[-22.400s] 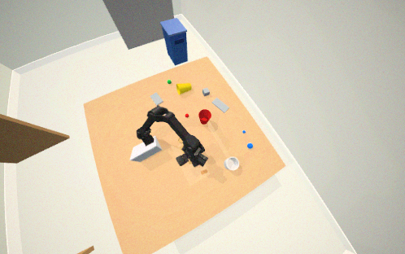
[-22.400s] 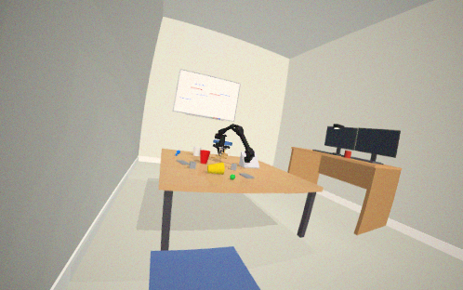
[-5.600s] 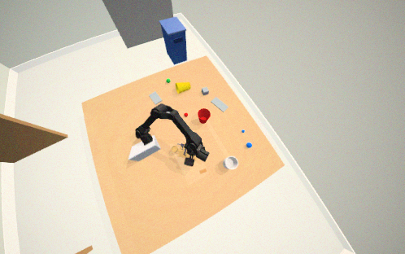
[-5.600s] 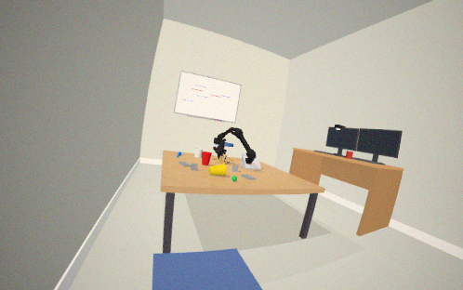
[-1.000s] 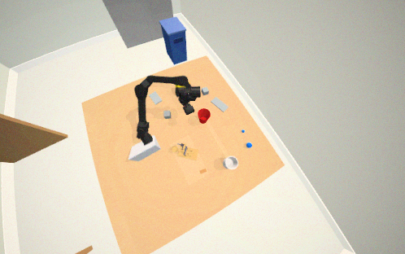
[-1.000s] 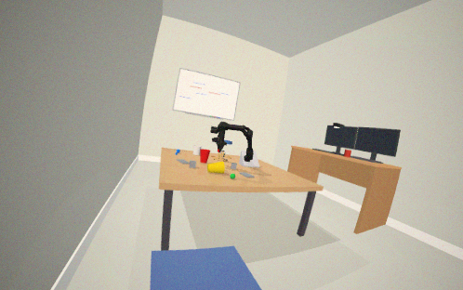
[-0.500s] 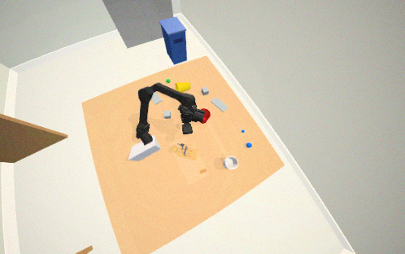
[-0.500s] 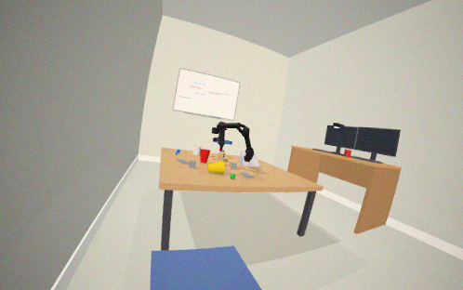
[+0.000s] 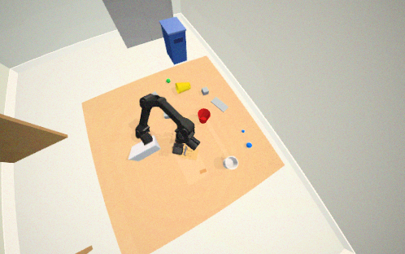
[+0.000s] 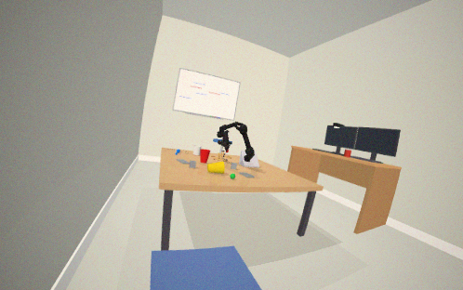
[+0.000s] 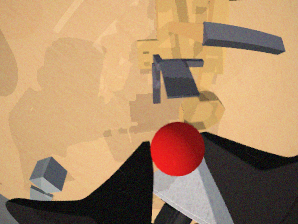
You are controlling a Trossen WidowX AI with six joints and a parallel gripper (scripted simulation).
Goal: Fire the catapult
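The tan wooden catapult lies 1 cm ahead of my gripper tip, 5 cm to the right of it and 6 cm below it. The rest, counted from my gripper tip: red cup 26 cm ahead, 9 cm to the left, 8 cm below; then red ball 1 cm above; then small wooden block 6 cm ahead, 26 cm to the right, 11 cm below.
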